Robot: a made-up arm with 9 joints. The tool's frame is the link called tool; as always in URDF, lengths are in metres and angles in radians. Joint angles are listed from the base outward.
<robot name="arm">
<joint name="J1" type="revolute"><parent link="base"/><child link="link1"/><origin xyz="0 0 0.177" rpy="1.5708 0 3.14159"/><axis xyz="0 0 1"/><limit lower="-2.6" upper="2.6"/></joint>
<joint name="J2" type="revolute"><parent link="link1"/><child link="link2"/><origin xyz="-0.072 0.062 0.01"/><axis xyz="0 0 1"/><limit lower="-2.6" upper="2.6"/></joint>
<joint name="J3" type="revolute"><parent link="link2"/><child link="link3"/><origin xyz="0.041 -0.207 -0.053" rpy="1.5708 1.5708 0"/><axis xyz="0 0 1"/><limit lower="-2.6" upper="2.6"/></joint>
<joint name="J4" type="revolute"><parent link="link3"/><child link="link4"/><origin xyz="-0.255 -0.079 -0.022" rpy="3.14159 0 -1.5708"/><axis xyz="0 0 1"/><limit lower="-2.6" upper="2.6"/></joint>
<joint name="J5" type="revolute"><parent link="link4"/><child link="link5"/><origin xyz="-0.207 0.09 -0.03" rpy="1.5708 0 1.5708"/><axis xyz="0 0 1"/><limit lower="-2.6" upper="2.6"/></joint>
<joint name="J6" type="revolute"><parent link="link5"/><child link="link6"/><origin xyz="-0.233 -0.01 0.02" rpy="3.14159 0 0"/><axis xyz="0 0 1"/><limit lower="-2.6" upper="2.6"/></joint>
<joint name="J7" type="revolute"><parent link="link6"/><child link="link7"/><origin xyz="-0.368 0.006 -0.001" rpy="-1.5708 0 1.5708"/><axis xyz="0 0 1"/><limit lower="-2.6" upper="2.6"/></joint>
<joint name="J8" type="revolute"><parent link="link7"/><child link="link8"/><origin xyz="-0.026 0.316 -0.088" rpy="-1.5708 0 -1.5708"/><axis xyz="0 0 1"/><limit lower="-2.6" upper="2.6"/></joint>
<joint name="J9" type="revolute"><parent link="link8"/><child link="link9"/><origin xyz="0.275 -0.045 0.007" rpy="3.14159 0 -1.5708"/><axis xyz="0 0 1"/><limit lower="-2.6" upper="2.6"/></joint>
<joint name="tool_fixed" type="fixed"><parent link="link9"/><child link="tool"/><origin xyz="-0.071 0.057 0.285" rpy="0 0 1.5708"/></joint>
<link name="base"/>
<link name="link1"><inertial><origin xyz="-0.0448 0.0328 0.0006"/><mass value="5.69"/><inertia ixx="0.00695" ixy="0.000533" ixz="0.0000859" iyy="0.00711" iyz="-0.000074" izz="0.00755"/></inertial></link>
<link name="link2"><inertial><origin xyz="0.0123 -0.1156 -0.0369"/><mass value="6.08"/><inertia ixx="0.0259" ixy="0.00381" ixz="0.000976" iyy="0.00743" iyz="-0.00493" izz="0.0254"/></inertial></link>
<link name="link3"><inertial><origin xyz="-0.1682 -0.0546 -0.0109"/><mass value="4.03"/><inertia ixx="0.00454" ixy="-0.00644" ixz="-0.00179" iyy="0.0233" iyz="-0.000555" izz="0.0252"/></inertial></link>
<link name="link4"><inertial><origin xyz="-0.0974 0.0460 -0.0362"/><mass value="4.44"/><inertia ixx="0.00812" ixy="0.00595" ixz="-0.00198" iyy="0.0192" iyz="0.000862" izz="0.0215"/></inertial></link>
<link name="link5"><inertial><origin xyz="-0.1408 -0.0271 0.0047"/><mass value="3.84"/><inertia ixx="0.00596" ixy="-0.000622" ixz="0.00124" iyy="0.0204" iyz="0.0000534" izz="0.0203"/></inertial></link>
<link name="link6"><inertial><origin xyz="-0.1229 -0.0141 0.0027"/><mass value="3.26"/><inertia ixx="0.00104" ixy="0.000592" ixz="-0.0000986" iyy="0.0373" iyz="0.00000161" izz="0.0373"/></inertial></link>
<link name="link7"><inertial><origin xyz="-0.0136 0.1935 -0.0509"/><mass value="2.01"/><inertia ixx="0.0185" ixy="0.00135" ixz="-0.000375" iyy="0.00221" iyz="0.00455" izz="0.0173"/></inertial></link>
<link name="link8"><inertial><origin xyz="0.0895 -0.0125 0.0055"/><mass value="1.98"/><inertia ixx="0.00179" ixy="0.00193" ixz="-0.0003" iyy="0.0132" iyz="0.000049" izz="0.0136"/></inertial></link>
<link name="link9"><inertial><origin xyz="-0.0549 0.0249 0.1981"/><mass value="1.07"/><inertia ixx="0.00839" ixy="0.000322" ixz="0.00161" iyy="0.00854" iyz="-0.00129" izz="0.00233"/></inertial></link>
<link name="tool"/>
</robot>
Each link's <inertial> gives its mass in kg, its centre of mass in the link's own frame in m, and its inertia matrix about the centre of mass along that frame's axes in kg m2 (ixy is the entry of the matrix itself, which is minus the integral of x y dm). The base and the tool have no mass. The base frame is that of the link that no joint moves.
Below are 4 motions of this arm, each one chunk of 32 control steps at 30 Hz.
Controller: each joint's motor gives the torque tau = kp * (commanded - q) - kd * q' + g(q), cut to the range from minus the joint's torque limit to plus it. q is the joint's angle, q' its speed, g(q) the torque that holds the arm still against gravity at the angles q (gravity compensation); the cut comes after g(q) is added. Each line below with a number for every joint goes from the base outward.
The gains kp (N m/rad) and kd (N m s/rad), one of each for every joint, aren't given. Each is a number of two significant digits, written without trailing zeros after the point. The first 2 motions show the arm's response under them.
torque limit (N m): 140 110 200 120 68 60 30 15 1
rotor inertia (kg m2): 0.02 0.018 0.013 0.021 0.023 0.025 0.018 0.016 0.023
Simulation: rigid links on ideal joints. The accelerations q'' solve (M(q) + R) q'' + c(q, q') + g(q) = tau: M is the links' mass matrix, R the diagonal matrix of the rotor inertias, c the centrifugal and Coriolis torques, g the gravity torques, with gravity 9.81 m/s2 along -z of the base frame. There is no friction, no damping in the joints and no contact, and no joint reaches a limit. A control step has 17 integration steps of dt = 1/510 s. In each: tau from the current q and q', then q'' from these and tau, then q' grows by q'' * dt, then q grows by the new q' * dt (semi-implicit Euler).
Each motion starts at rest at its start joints. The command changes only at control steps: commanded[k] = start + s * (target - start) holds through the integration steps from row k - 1 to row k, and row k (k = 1, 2, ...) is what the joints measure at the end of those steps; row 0 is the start. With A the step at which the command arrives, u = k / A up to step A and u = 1 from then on. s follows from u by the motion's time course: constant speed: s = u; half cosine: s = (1 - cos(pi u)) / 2; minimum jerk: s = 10 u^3 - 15 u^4 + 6 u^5; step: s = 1 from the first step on.
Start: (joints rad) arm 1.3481 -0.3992 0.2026 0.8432 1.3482 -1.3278 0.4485 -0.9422 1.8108
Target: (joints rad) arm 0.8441 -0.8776 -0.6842 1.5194 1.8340 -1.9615 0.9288 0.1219 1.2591
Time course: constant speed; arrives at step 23
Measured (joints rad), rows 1 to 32:
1: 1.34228 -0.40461 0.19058 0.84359 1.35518 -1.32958 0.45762 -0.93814 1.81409
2: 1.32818 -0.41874 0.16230 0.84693 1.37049 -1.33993 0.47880 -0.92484 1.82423
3: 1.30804 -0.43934 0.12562 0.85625 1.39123 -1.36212 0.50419 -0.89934 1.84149
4: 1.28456 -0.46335 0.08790 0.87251 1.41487 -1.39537 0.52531 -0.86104 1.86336
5: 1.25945 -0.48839 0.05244 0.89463 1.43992 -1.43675 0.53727 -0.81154 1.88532
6: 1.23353 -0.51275 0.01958 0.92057 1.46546 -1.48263 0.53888 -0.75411 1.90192
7: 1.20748 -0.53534 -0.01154 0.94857 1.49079 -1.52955 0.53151 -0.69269 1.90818
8: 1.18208 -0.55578 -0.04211 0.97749 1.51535 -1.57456 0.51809 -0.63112 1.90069
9: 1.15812 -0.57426 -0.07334 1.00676 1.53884 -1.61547 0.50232 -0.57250 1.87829
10: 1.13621 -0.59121 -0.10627 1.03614 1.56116 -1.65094 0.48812 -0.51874 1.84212
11: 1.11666 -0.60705 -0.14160 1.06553 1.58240 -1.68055 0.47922 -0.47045 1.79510
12: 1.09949 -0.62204 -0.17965 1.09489 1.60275 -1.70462 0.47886 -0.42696 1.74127
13: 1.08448 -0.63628 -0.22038 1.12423 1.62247 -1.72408 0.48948 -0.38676 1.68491
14: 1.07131 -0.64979 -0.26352 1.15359 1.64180 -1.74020 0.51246 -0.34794 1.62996
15: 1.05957 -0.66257 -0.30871 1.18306 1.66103 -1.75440 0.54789 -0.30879 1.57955
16: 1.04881 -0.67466 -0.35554 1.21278 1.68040 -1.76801 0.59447 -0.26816 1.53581
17: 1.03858 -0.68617 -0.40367 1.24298 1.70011 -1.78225 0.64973 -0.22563 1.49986
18: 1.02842 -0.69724 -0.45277 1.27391 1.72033 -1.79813 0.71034 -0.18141 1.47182
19: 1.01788 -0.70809 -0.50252 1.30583 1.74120 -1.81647 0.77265 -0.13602 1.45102
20: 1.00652 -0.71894 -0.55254 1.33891 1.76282 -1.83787 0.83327 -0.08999 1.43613
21: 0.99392 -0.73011 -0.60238 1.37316 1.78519 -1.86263 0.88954 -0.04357 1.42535
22: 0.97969 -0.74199 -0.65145 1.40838 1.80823 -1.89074 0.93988 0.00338 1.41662
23: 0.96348 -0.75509 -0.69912 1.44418 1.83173 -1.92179 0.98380 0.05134 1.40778
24: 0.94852 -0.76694 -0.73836 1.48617 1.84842 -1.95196 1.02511 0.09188 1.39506
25: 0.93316 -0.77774 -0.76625 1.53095 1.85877 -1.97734 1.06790 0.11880 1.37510
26: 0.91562 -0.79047 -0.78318 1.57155 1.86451 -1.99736 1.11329 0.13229 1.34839
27: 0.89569 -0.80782 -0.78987 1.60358 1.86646 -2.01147 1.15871 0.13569 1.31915
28: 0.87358 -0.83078 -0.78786 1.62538 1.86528 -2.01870 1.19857 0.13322 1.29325
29: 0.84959 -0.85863 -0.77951 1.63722 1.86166 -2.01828 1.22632 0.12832 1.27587
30: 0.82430 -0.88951 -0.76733 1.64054 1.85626 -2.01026 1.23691 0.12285 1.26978
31: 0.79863 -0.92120 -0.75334 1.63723 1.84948 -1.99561 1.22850 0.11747 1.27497
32: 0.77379 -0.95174 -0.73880 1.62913 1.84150 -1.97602 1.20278 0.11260 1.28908
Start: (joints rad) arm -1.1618 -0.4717 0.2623 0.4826 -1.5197 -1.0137 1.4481 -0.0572 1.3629
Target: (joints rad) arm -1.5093 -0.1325 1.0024 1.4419 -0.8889 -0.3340 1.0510 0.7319 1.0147
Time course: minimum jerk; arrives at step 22
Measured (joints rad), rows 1 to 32:
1: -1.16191 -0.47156 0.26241 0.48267 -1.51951 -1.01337 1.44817 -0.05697 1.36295
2: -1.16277 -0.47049 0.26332 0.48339 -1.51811 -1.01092 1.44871 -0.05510 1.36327
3: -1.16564 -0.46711 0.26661 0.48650 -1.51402 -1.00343 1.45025 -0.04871 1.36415
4: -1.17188 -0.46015 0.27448 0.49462 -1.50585 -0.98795 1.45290 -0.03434 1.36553
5: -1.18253 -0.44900 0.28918 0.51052 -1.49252 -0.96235 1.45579 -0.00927 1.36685
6: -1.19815 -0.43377 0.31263 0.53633 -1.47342 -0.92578 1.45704 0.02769 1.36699
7: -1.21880 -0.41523 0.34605 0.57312 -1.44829 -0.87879 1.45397 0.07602 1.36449
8: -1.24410 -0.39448 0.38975 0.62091 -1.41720 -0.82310 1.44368 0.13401 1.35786
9: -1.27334 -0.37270 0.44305 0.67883 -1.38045 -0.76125 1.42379 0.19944 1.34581
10: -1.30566 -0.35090 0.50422 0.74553 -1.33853 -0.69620 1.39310 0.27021 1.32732
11: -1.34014 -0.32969 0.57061 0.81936 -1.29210 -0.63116 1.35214 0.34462 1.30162
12: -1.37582 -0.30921 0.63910 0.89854 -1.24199 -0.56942 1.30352 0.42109 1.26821
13: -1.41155 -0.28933 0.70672 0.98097 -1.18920 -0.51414 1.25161 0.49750 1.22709
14: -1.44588 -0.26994 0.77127 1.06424 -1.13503 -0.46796 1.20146 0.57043 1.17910
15: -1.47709 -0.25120 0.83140 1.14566 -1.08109 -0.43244 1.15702 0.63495 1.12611
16: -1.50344 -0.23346 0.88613 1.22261 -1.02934 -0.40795 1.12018 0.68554 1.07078
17: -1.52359 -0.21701 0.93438 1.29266 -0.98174 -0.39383 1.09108 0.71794 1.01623
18: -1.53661 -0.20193 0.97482 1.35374 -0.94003 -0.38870 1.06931 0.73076 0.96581
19: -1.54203 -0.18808 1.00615 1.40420 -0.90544 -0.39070 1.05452 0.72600 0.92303
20: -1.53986 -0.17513 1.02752 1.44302 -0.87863 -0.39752 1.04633 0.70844 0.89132
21: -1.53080 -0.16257 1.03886 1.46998 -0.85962 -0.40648 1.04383 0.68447 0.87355
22: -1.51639 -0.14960 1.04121 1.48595 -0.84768 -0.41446 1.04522 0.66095 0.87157
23: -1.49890 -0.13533 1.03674 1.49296 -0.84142 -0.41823 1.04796 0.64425 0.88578
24: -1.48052 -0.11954 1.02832 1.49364 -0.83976 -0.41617 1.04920 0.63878 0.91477
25: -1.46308 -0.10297 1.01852 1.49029 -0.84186 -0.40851 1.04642 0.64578 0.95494
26: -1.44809 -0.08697 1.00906 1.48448 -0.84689 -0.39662 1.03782 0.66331 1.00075
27: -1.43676 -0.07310 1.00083 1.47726 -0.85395 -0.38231 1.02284 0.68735 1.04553
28: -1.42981 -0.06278 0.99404 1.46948 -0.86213 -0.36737 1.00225 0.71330 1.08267
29: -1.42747 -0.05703 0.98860 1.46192 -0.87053 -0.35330 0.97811 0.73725 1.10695
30: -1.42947 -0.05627 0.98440 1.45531 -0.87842 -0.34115 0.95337 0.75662 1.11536
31: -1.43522 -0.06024 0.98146 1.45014 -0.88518 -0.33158 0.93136 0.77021 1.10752
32: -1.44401 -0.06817 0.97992 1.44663 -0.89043 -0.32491 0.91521 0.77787 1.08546
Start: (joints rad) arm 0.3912 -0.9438 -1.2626 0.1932 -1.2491 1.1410 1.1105 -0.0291 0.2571
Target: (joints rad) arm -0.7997 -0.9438 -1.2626 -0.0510 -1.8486 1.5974 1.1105 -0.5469 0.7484
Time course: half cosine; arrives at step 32
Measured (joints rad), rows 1 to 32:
1: 0.39042 -0.94316 -1.26263 0.19322 -1.24937 1.14086 1.11037 -0.02919 0.25727
2: 0.38725 -0.94051 -1.26279 0.19329 -1.25055 1.14045 1.10982 -0.02989 0.25810
3: 0.38056 -0.93492 -1.26318 0.19335 -1.25327 1.14004 1.10864 -0.03221 0.26032
4: 0.37015 -0.92630 -1.26387 0.19316 -1.25799 1.14023 1.10690 -0.03727 0.26468
5: 0.35621 -0.91493 -1.26494 0.19236 -1.26503 1.14158 1.10492 -0.04588 0.27187
6: 0.33890 -0.90124 -1.26640 0.19056 -1.27468 1.14454 1.10320 -0.05837 0.28244
7: 0.31829 -0.88563 -1.26823 0.18739 -1.28710 1.14935 1.10226 -0.07456 0.29680
8: 0.29435 -0.86849 -1.27034 0.18264 -1.30235 1.15613 1.10252 -0.09401 0.31513
9: 0.26705 -0.85029 -1.27263 0.17620 -1.32036 1.16490 1.10428 -0.11609 0.33748
10: 0.23639 -0.83150 -1.27498 0.16810 -1.34096 1.17560 1.10761 -0.14023 0.36376
11: 0.20238 -0.81266 -1.27728 0.15845 -1.36388 1.18807 1.11244 -0.16591 0.39373
12: 0.16508 -0.79428 -1.27946 0.14740 -1.38884 1.20212 1.11861 -0.19278 0.42708
13: 0.12462 -0.77690 -1.28143 0.13512 -1.41549 1.21753 1.12586 -0.22058 0.46342
14: 0.08116 -0.76100 -1.28316 0.12178 -1.44354 1.23408 1.13396 -0.24912 0.50230
15: 0.03494 -0.74705 -1.28462 0.10753 -1.47268 1.25158 1.14269 -0.27829 0.54324
16: -0.01377 -0.73543 -1.28580 0.09249 -1.50265 1.26987 1.15186 -0.30798 0.58573
17: -0.06465 -0.72649 -1.28669 0.07679 -1.53318 1.28884 1.16134 -0.33804 0.62926
18: -0.11736 -0.72055 -1.28730 0.06056 -1.56404 1.30837 1.17100 -0.36836 0.67336
19: -0.17153 -0.71784 -1.28762 0.04395 -1.59498 1.32837 1.18075 -0.39875 0.71756
20: -0.22677 -0.71862 -1.28765 0.02713 -1.62572 1.34871 1.19044 -0.42901 0.76144
21: -0.28271 -0.72309 -1.28737 0.01034 -1.65599 1.36929 1.19989 -0.45884 0.80462
22: -0.33895 -0.73142 -1.28678 -0.00618 -1.68547 1.38996 1.20887 -0.48792 0.84673
23: -0.39511 -0.74376 -1.28588 -0.02214 -1.71385 1.41059 1.21709 -0.51586 0.88743
24: -0.45082 -0.76019 -1.28466 -0.03724 -1.74083 1.43108 1.22415 -0.54213 0.92743
25: -0.50571 -0.78075 -1.28317 -0.05116 -1.76613 1.45140 1.22956 -0.56595 0.97066
26: -0.55945 -0.80540 -1.28145 -0.06363 -1.78946 1.47155 1.23298 -0.58668 1.02075
27: -0.61171 -0.83401 -1.27954 -0.07439 -1.81055 1.49144 1.23431 -0.60405 1.08026
28: -0.66216 -0.86637 -1.27750 -0.08325 -1.82917 1.51100 1.23359 -0.61811 1.15058
29: -0.71048 -0.90214 -1.27536 -0.09006 -1.84515 1.53010 1.23098 -0.62924 1.23182
30: -0.75633 -0.94090 -1.27318 -0.09475 -1.85837 1.54862 1.22669 -0.63796 1.32282
31: -0.79940 -0.98214 -1.27100 -0.09729 -1.86874 1.56648 1.22085 -0.64482 1.42121
32: -0.83932 -1.02529 -1.26883 -0.09771 -1.87622 1.58366 1.21350 -0.65026 1.52354

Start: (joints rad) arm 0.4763 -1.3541 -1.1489 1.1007 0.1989 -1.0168 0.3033 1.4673 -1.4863
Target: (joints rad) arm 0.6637 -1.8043 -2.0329 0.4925 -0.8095 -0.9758 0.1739 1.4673 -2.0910
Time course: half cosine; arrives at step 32
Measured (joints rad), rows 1 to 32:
1: 0.47670 -1.35470 -1.14937 1.10043 0.19824 -1.01758 0.30338 1.46715 -1.48630
2: 0.47808 -1.35696 -1.15160 1.09907 0.19565 -1.02015 0.30353 1.46642 -1.48637
3: 0.48059 -1.36142 -1.15711 1.09559 0.19007 -1.02434 0.30334 1.46467 -1.48678
4: 0.48413 -1.36813 -1.16686 1.08917 0.18076 -1.02921 0.30204 1.46176 -1.48811
5: 0.48860 -1.37690 -1.18118 1.07945 0.16713 -1.03369 0.29893 1.45809 -1.49110
6: 0.49394 -1.38746 -1.20001 1.06649 0.14880 -1.03701 0.29377 1.45449 -1.49653
7: 0.50010 -1.39959 -1.22302 1.05069 0.12558 -1.03874 0.28681 1.45189 -1.50495
8: 0.50700 -1.41311 -1.24985 1.03256 0.09752 -1.03872 0.27867 1.45105 -1.51659
9: 0.51454 -1.42792 -1.28010 1.01266 0.06484 -1.03703 0.27013 1.45223 -1.53129
10: 0.52259 -1.44396 -1.31336 0.99142 0.02790 -1.03384 0.26192 1.45521 -1.54864
11: 0.53097 -1.46120 -1.34923 0.96914 -0.01284 -1.02942 0.25463 1.45942 -1.56804
12: 0.53951 -1.47960 -1.38730 0.94599 -0.05683 -1.02405 0.24867 1.46413 -1.58897
13: 0.54802 -1.49912 -1.42718 0.92197 -0.10353 -1.01800 0.24432 1.46867 -1.61103
14: 0.55636 -1.51967 -1.46844 0.89706 -0.15234 -1.01155 0.24172 1.47256 -1.63402
15: 0.56440 -1.54113 -1.51068 0.87116 -0.20268 -1.00492 0.24087 1.47555 -1.65799
16: 0.57206 -1.56332 -1.55352 0.84419 -0.25398 -0.99833 0.24170 1.47759 -1.68315
17: 0.57931 -1.58603 -1.59658 0.81612 -0.30570 -0.99191 0.24402 1.47872 -1.70977
18: 0.58614 -1.60898 -1.63952 0.78701 -0.35732 -0.98578 0.24756 1.47908 -1.73820
19: 0.59260 -1.63189 -1.68202 0.75701 -0.40832 -0.98000 0.25196 1.47880 -1.76869
20: 0.59876 -1.65444 -1.72378 0.72640 -0.45826 -0.97460 0.25681 1.47803 -1.80140
21: 0.60470 -1.67629 -1.76454 0.69557 -0.50668 -0.96959 0.26170 1.47693 -1.83632
22: 0.61053 -1.69714 -1.80400 0.66500 -0.55316 -0.96496 0.26620 1.47568 -1.87326
23: 0.61632 -1.71667 -1.84188 0.63529 -0.59729 -0.96067 0.26990 1.47446 -1.91182
24: 0.62216 -1.73461 -1.87786 0.60705 -0.63870 -0.95670 0.27248 1.47348 -1.95142
25: 0.62805 -1.75072 -1.91158 0.58090 -0.67701 -0.95302 0.27369 1.47292 -1.99131
26: 0.63396 -1.76482 -1.94265 0.55738 -0.71186 -0.94961 0.27339 1.47291 -2.03061
27: 0.63980 -1.77678 -1.97063 0.53693 -0.74290 -0.94649 0.27162 1.47348 -2.06835
28: 0.64539 -1.78654 -1.99509 0.51984 -0.76980 -0.94370 0.26853 1.47459 -2.10358
29: 0.65052 -1.79409 -2.01561 0.50622 -0.79225 -0.94129 0.26445 1.47609 -2.13536
30: 0.65498 -1.79948 -2.03182 0.49606 -0.80997 -0.93938 0.25978 1.47778 -2.16290
31: 0.65851 -1.80275 -2.04343 0.48920 -0.82275 -0.93803 0.25498 1.47940 -2.18552
32: 0.66092 -1.80400 -2.05024 0.48544 -0.83041 -0.93733 0.25051 1.48074 -2.20272

